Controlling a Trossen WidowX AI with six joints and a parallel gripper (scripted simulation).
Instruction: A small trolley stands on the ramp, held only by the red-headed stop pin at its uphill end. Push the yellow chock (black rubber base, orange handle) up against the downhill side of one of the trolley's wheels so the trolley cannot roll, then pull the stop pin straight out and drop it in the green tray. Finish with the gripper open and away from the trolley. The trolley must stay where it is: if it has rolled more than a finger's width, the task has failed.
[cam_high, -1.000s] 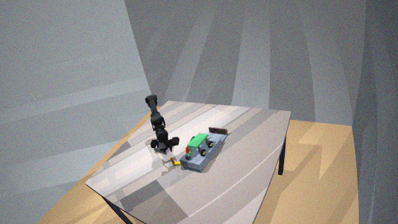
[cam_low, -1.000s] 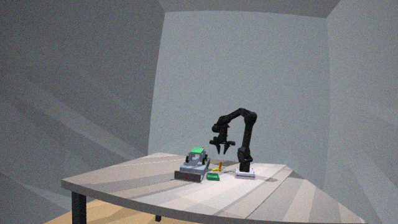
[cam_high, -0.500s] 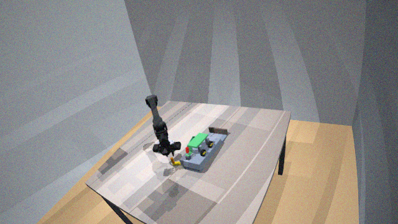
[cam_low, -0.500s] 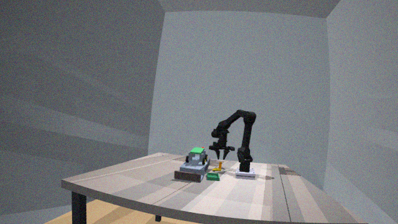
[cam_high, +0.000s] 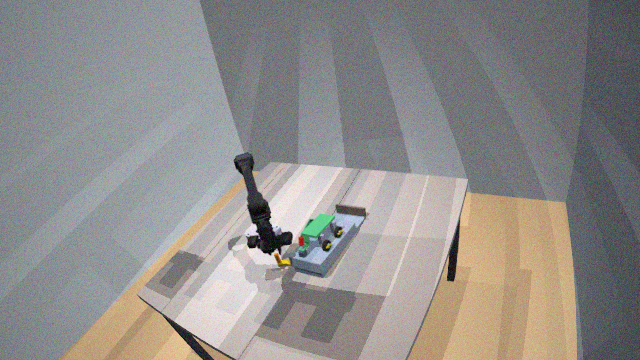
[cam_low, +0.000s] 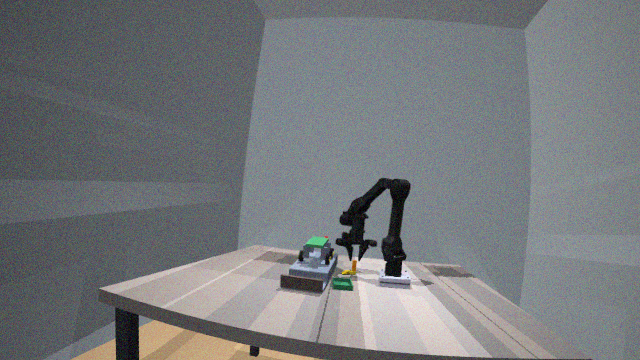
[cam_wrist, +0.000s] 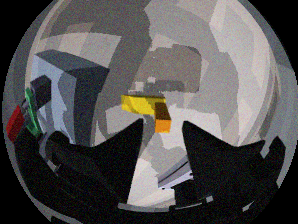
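The yellow chock is 20 mm ahead of my gripper tip, 10 mm to the left of it and 40 mm below it. Round my gripper tip: trolley: 140 mm ahead, 150 mm to the left, 50 mm above; then red-headed stop pin: 130 mm ahead, 40 mm to the left, 70 mm above; then dark end wall: 110 mm ahead, 410 mm to the left, 30 mm below.
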